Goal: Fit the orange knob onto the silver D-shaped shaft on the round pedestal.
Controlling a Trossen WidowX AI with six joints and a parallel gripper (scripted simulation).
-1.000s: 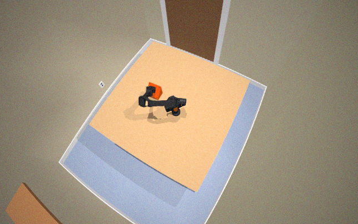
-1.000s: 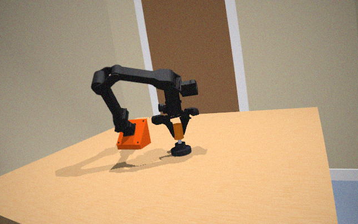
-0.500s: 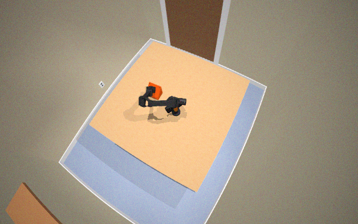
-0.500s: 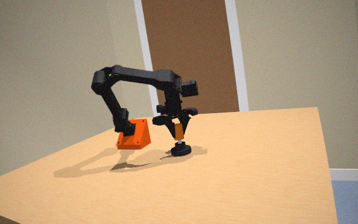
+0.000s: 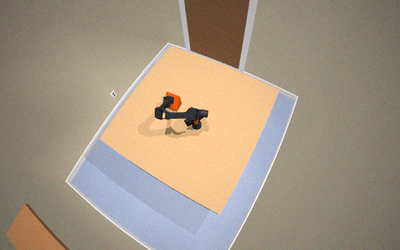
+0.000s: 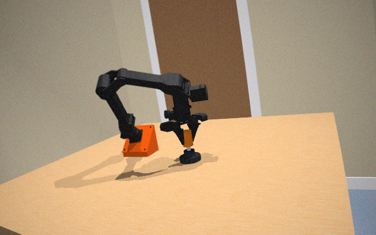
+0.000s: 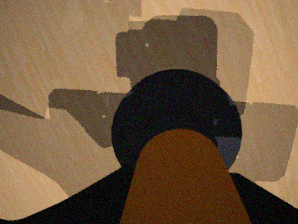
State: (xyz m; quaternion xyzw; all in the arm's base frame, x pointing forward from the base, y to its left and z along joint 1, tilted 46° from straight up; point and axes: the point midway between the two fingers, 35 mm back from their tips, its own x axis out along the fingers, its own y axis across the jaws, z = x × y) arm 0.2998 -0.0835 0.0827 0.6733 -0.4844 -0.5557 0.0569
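Right now the orange knob is 3 cm above my gripper tip. Also, from my gripper tip: round pedestal 4 cm below.
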